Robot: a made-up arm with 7 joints. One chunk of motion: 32 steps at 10 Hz.
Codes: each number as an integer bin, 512 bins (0 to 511) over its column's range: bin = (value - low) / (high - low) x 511, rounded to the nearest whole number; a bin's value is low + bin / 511 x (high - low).
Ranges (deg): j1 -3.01..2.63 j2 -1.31..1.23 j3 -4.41..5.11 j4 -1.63..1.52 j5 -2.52..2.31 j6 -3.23..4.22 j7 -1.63..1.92
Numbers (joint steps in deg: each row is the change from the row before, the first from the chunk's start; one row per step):
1: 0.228 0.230 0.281 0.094 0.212 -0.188 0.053
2: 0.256 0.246 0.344 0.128 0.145 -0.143 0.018
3: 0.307 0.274 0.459 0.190 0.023 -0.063 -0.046
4: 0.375 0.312 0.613 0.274 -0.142 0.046 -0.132
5: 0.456 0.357 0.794 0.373 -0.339 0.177 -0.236
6: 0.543 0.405 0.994 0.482 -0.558 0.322 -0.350
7: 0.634 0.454 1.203 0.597 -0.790 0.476 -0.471
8: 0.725 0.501 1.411 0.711 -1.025 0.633 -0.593
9: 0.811 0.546 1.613 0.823 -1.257 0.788 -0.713
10: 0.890 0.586 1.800 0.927 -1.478 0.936 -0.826
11: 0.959 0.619 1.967 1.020 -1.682 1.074 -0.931
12: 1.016 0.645 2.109 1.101 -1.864 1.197 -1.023
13: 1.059 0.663 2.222 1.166 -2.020 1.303 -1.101
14: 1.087 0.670 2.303 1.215 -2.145 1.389 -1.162
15: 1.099 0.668 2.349 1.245 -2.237 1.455 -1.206
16: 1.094 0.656 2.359 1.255 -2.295 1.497 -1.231
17: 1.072 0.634 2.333 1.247 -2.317 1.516 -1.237
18: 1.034 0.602 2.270 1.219 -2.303 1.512 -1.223
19: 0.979 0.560 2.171 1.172 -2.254 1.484 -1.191
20: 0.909 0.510 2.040 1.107 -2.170 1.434 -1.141
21: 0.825 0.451 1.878 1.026 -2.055 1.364 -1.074
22: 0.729 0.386 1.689 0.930 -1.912 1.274 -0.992
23: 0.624 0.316 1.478 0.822 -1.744 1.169 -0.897
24: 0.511 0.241 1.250 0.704 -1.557 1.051 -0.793
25: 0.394 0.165 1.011 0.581 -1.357 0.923 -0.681
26: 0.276 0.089 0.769 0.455 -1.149 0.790 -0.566
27: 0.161 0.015 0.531 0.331 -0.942 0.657 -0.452
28: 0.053 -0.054 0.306 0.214 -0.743 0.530 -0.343
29: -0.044 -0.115 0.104 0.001 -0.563 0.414 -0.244
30: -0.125 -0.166 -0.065 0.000 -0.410 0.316 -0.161
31: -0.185 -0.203 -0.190 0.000 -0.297 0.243 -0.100
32: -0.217 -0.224 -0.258 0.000 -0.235 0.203 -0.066
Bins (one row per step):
1: 293 310 252 280 289 209 242
2: 296 313 255 285 282 212 237
3: 301 319 261 295 269 217 228
4: 307 326 270 309 252 225 216
5: 314 335 279 325 231 234 201
6: 322 345 290 343 208 244 184
7: 330 355 301 361 183 254 167
8: 338 364 312 380 158 265 149
9: 346 373 323 398 134 276 132
10: 353 381 333 415 110 286 116
11: 360 388 342 430 89 295 101
12: 365 393 350 443 69 304 87
13: 369 397 356 454 53 311 76
14: 371 398 360 462 40 317 67
15: 372 398 363 466 30 321 61
16: 372 396 363 468 24 324 57
17: 370 391 362 467 21 326 57
18: 366 385 359 462 23 325 59
19: 361 376 353 455 28 323 63
20: 355 366 346 444 37 320 70
21: 347 354 338 431 49 315 80
22: 339 341 327 415 64 309 92
23: 329 327 316 398 82 302 106
24: 319 312 304 379 102 294 120
25: 308 297 291 359 123 285 137
26: 298 281 278 338 145 276 153
27: 287 267 265 318 167 267 170
28: 278 253 253 299 188 258 185
29: 269 240 242 265 207 250 200
30: 261 230 233 264 223 243 211
31: 256 223 227 264 235 238 220
32: 253 218 223 264 242 235 225

